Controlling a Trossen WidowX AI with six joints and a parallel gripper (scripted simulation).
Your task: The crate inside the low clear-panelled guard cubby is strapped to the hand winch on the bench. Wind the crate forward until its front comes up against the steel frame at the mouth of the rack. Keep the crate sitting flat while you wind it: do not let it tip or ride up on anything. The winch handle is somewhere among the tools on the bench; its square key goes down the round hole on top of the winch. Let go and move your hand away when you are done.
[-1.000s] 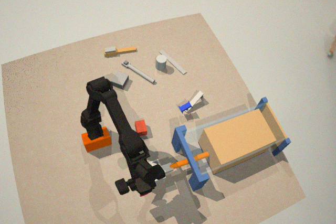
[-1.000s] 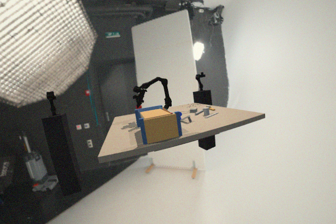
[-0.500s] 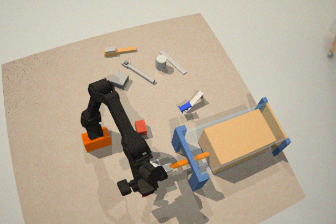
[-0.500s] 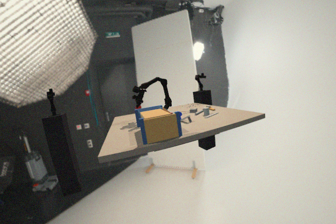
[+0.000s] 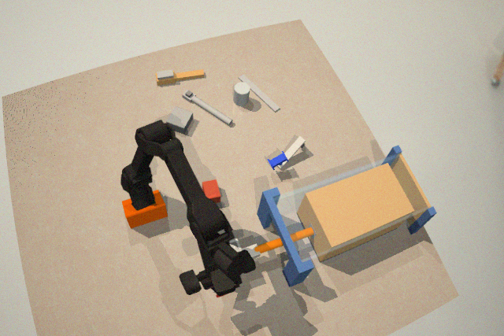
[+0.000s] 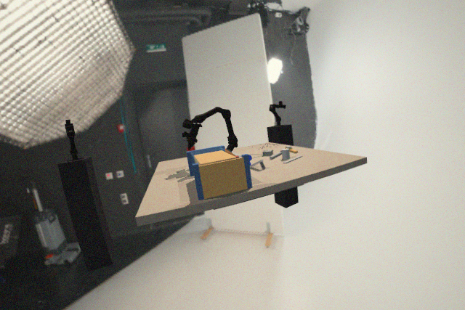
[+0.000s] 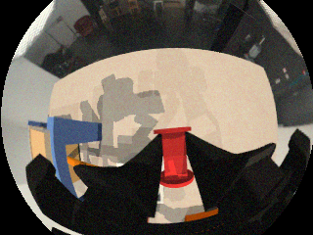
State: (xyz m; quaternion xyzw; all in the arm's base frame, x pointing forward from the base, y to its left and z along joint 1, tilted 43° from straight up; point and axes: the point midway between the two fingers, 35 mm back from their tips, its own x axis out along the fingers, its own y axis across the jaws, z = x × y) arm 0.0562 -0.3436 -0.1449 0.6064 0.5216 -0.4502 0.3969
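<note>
Now: the red-knobbed winch handle 5 cm to the left of my gripper tip, 4 cm below it and 3 cm ahead of it. The rest, counted from my gripper tip: hand winch (11 cm below, 9 cm to the left, 6 cm ahead); then blue steel frame (23 cm ahead, 7 cm to the left, 4 cm below); then red knob (2 cm to the left, 1 cm below).
</note>
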